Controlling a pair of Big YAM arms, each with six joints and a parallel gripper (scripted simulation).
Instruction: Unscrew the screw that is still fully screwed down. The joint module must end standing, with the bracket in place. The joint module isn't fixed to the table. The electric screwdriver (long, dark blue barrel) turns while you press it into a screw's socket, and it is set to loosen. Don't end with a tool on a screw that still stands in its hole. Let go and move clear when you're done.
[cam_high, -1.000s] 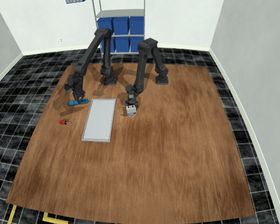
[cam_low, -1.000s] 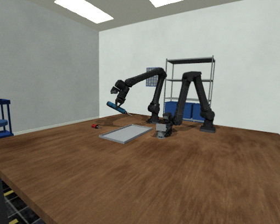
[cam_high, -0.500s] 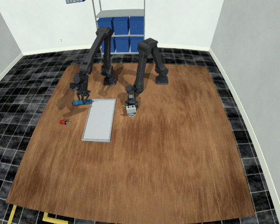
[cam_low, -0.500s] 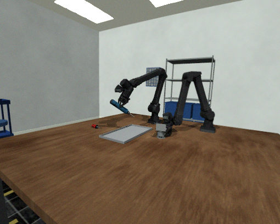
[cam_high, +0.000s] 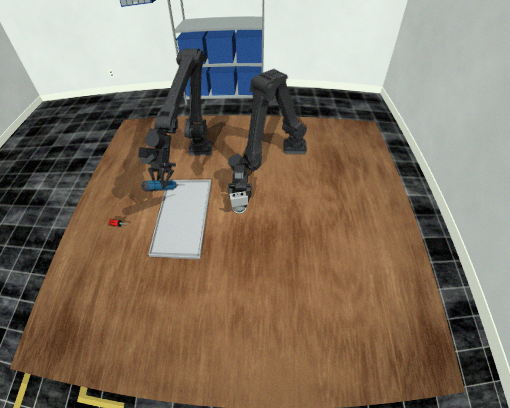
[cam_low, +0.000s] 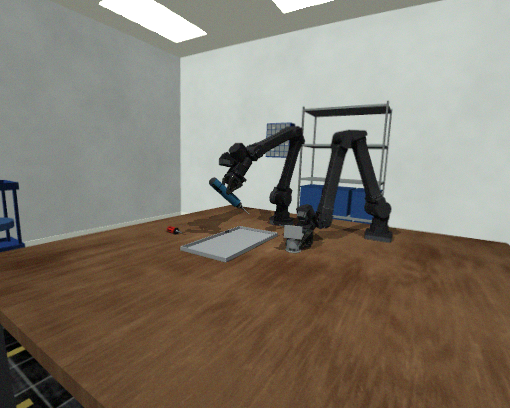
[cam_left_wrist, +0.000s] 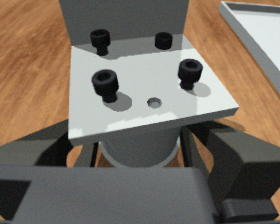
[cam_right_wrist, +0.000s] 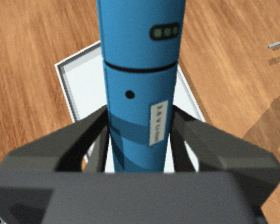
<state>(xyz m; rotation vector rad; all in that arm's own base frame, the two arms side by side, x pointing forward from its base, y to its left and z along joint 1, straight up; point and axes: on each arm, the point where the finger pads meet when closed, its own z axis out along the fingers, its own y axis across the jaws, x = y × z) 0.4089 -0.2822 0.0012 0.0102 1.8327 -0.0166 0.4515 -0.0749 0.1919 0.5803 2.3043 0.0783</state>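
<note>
Right now my left hand is 50 mm below the grey bracket. The rest, counted from my left hand: screw (50 mm above, 20 mm behind, 10 mm to the left); flat grey tray (260 mm to the right, 50 mm ahead, 20 mm below); small red-handled tool (560 mm to the right, 90 mm ahead, 10 mm below).
</note>
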